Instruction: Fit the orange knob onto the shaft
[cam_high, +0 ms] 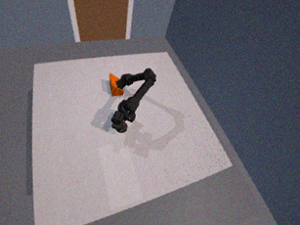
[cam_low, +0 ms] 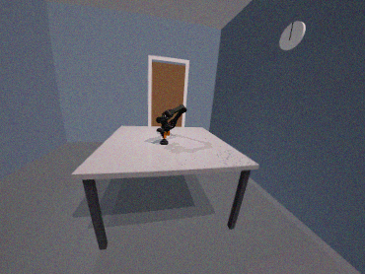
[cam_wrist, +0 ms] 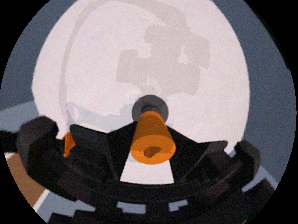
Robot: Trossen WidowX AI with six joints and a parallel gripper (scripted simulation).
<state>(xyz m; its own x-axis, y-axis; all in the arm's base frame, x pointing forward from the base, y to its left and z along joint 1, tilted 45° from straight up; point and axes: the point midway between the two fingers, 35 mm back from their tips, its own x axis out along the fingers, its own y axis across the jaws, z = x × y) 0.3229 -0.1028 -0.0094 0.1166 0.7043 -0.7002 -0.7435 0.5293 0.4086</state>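
Now: gripper tip 2 cm below the orange knob. Round my gripper tip: dark round pedestal (4 cm below).
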